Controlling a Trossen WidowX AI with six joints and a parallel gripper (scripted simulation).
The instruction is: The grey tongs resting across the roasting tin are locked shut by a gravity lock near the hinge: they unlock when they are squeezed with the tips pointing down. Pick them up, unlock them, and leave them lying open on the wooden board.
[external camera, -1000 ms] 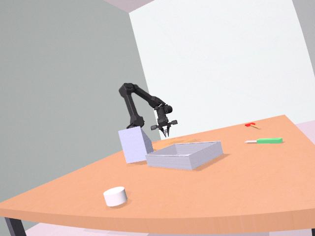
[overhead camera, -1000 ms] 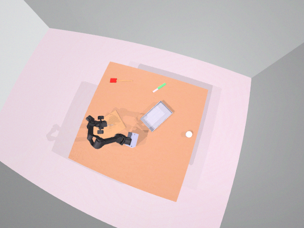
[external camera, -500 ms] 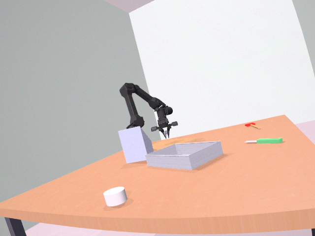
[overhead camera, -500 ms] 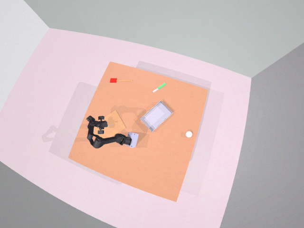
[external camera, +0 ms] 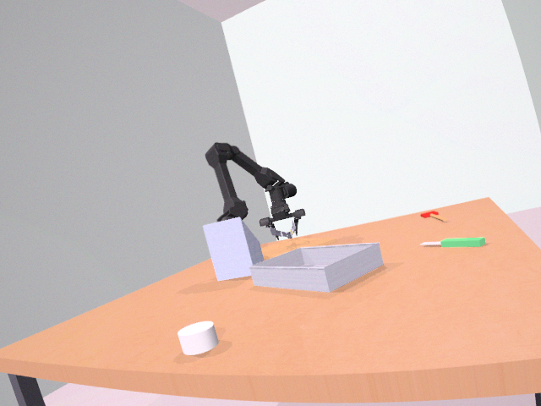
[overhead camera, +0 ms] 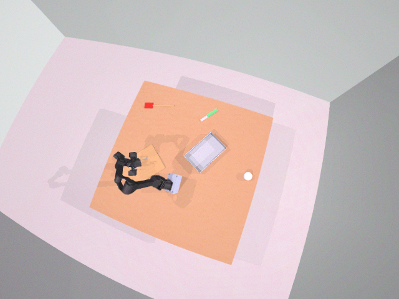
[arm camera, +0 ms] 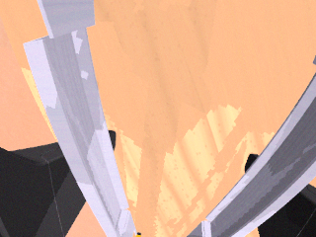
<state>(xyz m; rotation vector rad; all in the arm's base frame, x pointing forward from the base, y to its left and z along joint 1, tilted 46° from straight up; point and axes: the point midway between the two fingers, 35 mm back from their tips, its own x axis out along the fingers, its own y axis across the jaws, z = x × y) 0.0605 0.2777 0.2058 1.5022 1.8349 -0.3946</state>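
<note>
Right now my gripper tip is 40 mm above the wooden board and 20 mm to the left of it. Round my gripper tip: white cylinder (900 mm to the right, 180 mm ahead, 30 mm below); then grey roasting tin (520 mm to the right, 270 mm ahead, 20 mm below).
</note>
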